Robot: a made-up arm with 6 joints. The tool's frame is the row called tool.
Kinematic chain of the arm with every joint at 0, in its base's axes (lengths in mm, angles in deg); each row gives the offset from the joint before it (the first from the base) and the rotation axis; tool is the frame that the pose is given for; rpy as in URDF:
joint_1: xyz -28 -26 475 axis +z
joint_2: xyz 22 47 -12 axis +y
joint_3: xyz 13 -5 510 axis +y
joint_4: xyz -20 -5 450 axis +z
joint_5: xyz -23 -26 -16 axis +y
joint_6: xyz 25 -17 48 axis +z
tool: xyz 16 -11 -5 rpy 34.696 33.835 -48.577
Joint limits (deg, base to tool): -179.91..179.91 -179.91..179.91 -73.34..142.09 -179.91..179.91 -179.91..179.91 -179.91..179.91
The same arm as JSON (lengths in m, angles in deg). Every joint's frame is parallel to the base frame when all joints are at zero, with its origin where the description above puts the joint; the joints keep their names.
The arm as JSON. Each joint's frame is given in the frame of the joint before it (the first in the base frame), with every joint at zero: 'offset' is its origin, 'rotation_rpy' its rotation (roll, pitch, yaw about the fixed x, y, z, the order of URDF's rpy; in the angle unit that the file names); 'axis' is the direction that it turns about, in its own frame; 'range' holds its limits. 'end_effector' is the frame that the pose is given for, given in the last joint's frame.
{
  "length_unit": "m",
  "angle_unit": "deg",
  "chain": [
    {
      "id": "joint_1",
      "offset": [
        -0.028,
        -0.026,
        0.475
      ],
      "rotation_rpy": [
        0.0,
        0.0,
        0.0
      ],
      "axis": "+z",
      "range": [
        -179.91,
        179.91
      ]
    },
    {
      "id": "joint_2",
      "offset": [
        0.022,
        0.047,
        -0.012
      ],
      "rotation_rpy": [
        0.0,
        0.0,
        0.0
      ],
      "axis": "+y",
      "range": [
        -179.91,
        179.91
      ]
    },
    {
      "id": "joint_3",
      "offset": [
        0.013,
        -0.005,
        0.51
      ],
      "rotation_rpy": [
        0.0,
        0.0,
        0.0
      ],
      "axis": "+y",
      "range": [
        -73.34,
        142.09
      ]
    },
    {
      "id": "joint_4",
      "offset": [
        -0.02,
        -0.005,
        0.45
      ],
      "rotation_rpy": [
        0.0,
        0.0,
        0.0
      ],
      "axis": "+z",
      "range": [
        -179.91,
        179.91
      ]
    },
    {
      "id": "joint_5",
      "offset": [
        -0.023,
        -0.026,
        -0.016
      ],
      "rotation_rpy": [
        0.0,
        0.0,
        0.0
      ],
      "axis": "+y",
      "range": [
        -179.91,
        179.91
      ]
    },
    {
      "id": "joint_6",
      "offset": [
        0.025,
        -0.017,
        0.048
      ],
      "rotation_rpy": [
        0.0,
        0.0,
        0.0
      ],
      "axis": "+z",
      "range": [
        -179.91,
        179.91
      ]
    }
  ],
  "end_effector": {
    "offset": [
      0.016,
      -0.011,
      -0.005
    ],
    "rotation_rpy": [
      34.7,
      33.84,
      -48.58
    ]
  }
}

